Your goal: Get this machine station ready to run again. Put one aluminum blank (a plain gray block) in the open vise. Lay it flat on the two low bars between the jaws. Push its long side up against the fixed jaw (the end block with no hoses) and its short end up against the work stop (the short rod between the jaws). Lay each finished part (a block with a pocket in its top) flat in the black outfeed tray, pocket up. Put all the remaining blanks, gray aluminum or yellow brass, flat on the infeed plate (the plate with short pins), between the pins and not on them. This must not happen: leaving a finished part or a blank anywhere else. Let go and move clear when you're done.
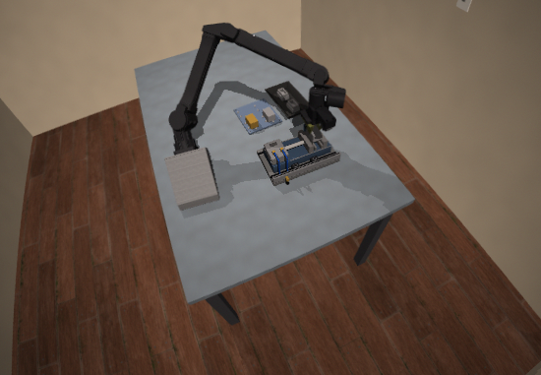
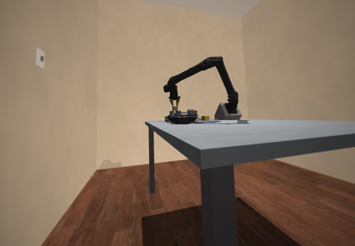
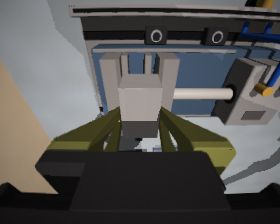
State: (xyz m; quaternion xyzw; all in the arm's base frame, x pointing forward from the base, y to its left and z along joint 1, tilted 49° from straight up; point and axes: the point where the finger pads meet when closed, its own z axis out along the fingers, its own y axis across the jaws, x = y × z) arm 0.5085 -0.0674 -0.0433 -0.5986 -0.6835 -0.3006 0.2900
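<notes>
Right now the blue vise base is 70 mm behind my hand and 100 mm below it. From my hand the other things lie so: yellow brass blank: 210 mm behind, 240 mm to the left, 110 mm below.
</notes>
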